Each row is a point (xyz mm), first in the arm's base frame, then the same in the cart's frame.
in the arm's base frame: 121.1 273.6 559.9
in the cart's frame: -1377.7 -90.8 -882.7
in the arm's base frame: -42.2 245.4 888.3
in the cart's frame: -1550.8 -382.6 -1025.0
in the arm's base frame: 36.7 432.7 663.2
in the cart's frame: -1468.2 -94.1 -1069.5
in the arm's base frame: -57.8 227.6 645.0
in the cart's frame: -1341.5 -262.3 -985.9
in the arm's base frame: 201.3 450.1 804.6
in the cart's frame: -1670.4 -78.1 -990.4
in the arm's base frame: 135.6 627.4 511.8
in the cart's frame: -1457.4 167.1 -1116.8
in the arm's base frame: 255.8 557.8 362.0
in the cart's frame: -1375.6 272.2 -961.9
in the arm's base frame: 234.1 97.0 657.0
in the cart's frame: -1457.3 -198.5 -694.4
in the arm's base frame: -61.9 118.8 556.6
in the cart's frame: -1234.2 -282.2 -897.8
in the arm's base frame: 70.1 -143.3 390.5
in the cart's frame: -1084.8 -282.8 -595.5
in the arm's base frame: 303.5 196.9 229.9
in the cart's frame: -1180.0 145.8 -652.5
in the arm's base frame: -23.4 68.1 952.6
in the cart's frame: -1556.3 -521.2 -895.9
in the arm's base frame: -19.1 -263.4 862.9
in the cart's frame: -1382.2 -676.2 -643.7
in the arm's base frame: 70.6 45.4 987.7
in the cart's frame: -1624.8 -506.4 -820.6
